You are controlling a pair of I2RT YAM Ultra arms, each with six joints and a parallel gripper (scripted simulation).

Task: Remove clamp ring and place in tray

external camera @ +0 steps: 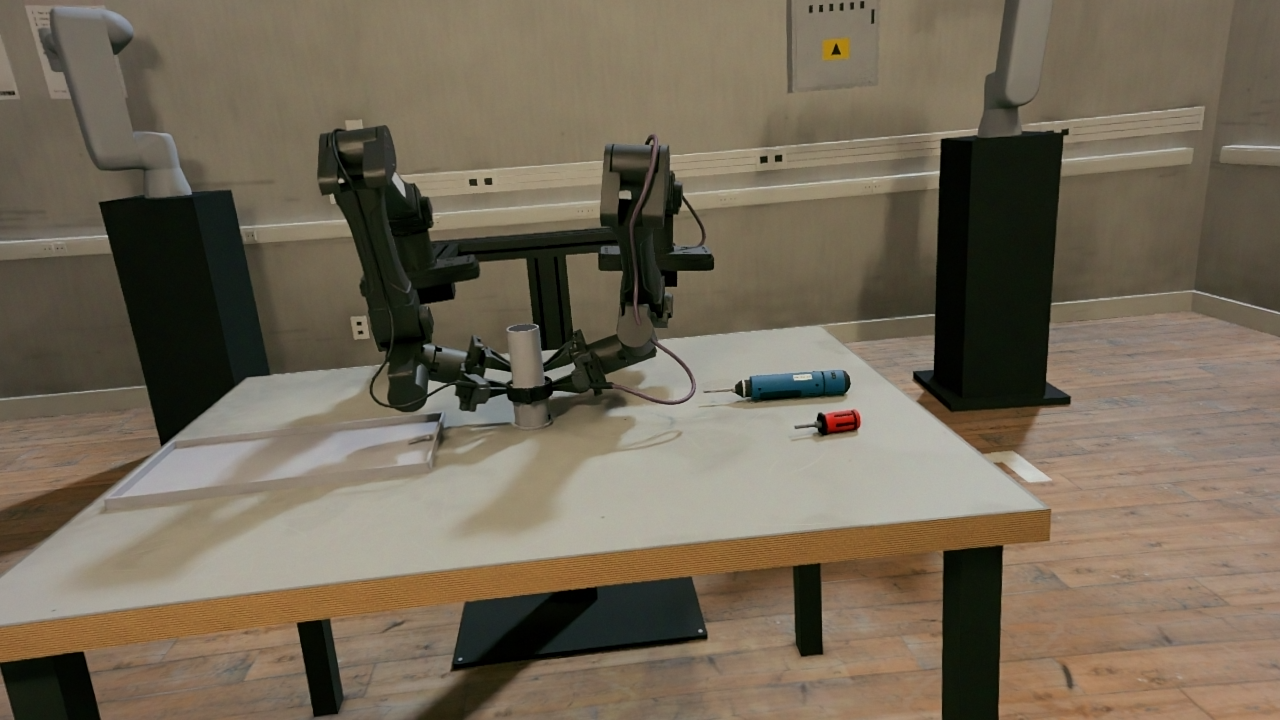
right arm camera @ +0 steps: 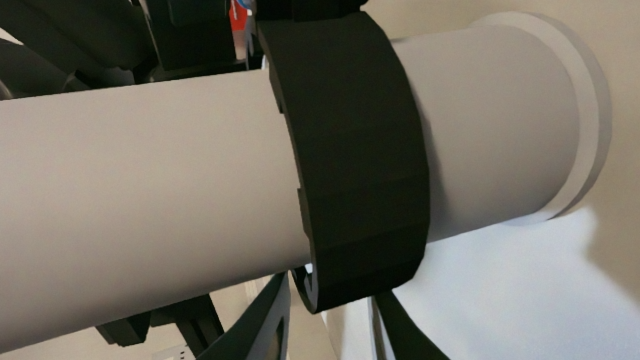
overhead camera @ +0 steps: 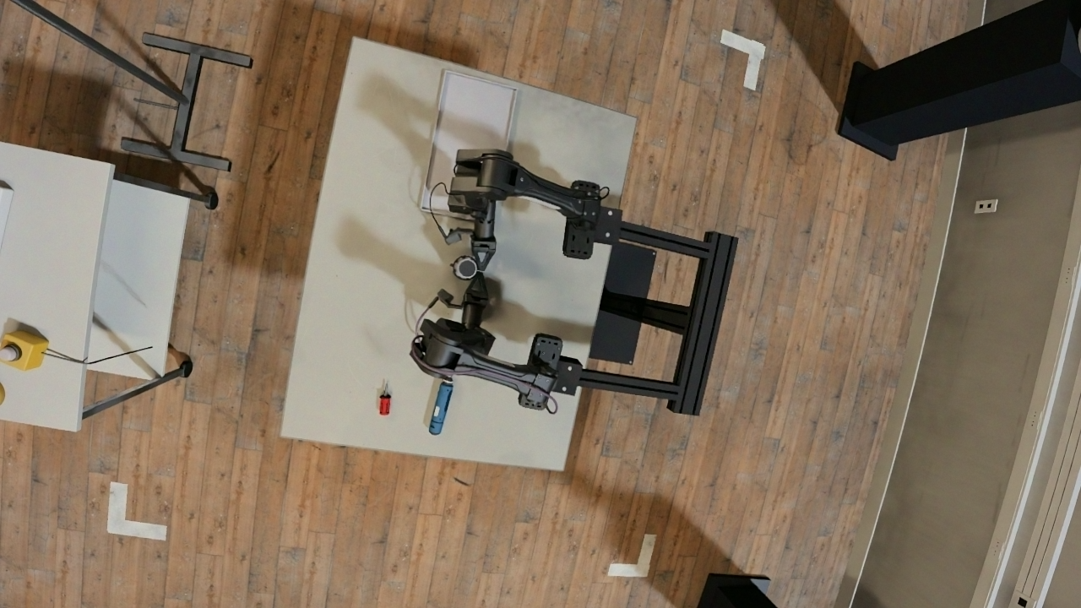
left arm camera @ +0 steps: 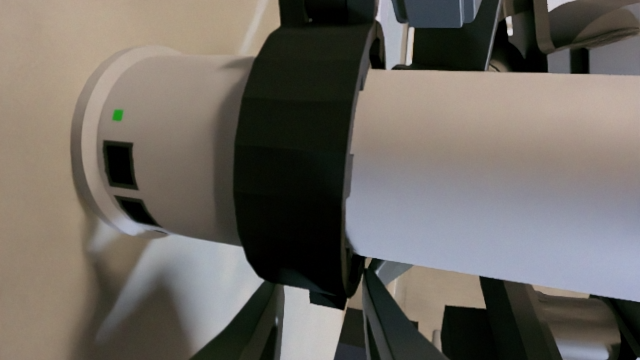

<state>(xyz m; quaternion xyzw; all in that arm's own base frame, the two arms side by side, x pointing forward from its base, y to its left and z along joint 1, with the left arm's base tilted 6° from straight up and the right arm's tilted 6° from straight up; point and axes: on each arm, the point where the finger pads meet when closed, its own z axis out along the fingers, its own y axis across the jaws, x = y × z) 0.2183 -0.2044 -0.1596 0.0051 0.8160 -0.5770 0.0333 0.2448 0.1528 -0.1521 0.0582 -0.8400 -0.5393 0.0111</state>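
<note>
Now: the black clamp ring 4 cm ahead of my left hand and 1 cm to the right of it. The rest, counted from my left hand: pale link tube 4 cm ahead, 2 cm to the right, 5 cm above; then small screw 10 cm ahead, 18 cm to the right, 5 cm below; then grey joint module 4 cm ahead, 2 cm to the right, 3 cm below.
My right gripper is now 40 mm short of the black clamp ring and 20 mm to the right of it. Also, from my right hand: pale link tube 50 mm ahead, 50 mm above, 10 mm to the left; then small screw 150 mm to the right, 100 mm ahead, 50 mm below; then grey joint module 40 mm ahead, 30 mm below, 10 mm to the left.
</note>
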